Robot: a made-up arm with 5 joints. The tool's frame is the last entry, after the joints.
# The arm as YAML. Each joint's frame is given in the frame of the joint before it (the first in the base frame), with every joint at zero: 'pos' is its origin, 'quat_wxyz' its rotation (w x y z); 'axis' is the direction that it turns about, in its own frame. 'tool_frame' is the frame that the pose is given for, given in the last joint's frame.
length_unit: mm
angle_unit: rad
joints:
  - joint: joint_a
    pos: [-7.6, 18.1, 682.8]
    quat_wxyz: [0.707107, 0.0, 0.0, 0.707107]
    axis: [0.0, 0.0, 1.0]
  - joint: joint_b
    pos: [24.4, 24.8, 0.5]
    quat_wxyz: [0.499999, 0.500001, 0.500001, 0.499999]
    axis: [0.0, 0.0, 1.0]
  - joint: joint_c
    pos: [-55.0, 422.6, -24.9]
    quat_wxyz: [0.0, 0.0, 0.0, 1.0]
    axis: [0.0, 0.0, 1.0]
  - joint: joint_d
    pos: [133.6, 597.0, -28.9]
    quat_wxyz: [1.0, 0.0, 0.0, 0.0]
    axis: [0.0, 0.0, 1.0]
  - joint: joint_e
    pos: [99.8, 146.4, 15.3]
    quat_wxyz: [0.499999, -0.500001, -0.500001, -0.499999]
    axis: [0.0, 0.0, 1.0]
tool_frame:
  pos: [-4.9, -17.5, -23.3]
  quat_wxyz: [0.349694, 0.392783, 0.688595, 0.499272]
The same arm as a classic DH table. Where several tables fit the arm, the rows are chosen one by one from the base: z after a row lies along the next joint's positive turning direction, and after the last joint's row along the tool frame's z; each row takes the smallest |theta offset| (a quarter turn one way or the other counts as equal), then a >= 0, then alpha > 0; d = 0 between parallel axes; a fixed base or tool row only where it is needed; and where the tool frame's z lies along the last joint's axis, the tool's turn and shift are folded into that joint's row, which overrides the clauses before.
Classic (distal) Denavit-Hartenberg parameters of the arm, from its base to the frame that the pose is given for. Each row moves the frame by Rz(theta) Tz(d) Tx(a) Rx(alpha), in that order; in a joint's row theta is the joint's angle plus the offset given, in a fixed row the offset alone. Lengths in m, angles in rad.
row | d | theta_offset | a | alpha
base (fixed) | 0 | -1.1733 | -0.0196 | 0
joint_a | 0.6833 | 1.1733 | -0.0248 | -1.5708
joint_b | 0 | -1.4414 | 0.4262 | 0
joint_c | 0 | -0.3496 | -0.6118 | 0
joint_d | -0.0141 | -1.3506 | -0.0998 | 1.5708
joint_e | 0.1199 | 0.4414 | 0.0137 | -1.8306
tool (fixed) | -0.0123 | 3.049 | 0 | 0

